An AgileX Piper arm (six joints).
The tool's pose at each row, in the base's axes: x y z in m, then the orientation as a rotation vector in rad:
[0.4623 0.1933 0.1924 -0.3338 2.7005 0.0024]
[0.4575 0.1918 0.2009 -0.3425 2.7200 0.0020]
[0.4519 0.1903 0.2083 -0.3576 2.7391 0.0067]
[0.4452 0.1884 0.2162 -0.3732 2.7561 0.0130]
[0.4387 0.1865 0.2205 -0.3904 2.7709 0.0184]
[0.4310 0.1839 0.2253 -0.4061 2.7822 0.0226]
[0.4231 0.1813 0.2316 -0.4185 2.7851 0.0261]
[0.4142 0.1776 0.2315 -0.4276 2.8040 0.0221]
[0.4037 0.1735 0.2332 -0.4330 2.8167 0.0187]
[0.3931 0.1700 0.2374 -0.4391 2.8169 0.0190]
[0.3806 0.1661 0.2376 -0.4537 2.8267 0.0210]
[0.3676 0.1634 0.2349 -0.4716 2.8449 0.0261]
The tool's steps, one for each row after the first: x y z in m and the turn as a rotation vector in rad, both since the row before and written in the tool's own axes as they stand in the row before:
[0.0011 -0.0007 -0.0098 -0.0031 0.0202 -0.0044]
[0.0025 -0.0005 -0.0091 -0.0076 0.0201 -0.0081]
[0.0036 -0.0005 -0.0099 -0.0085 0.0180 -0.0083]
[0.0048 -0.0003 -0.0064 -0.0078 0.0162 -0.0097]
[0.0060 -0.0006 -0.0072 -0.0064 0.0127 -0.0091]
[0.0058 -0.0005 -0.0086 -0.0044 0.0042 -0.0078]
[0.0091 -0.0010 -0.0029 -0.0008 0.0202 -0.0045]
[0.0102 -0.0009 -0.0050 0.0000 0.0135 -0.0026]
[0.0095 -0.0003 -0.0072 -0.0010 0.0010 -0.0041]
[0.0125 0.0000 -0.0039 -0.0044 0.0115 -0.0086]
[0.0134 0.0015 -0.0011 -0.0080 0.0199 -0.0094]

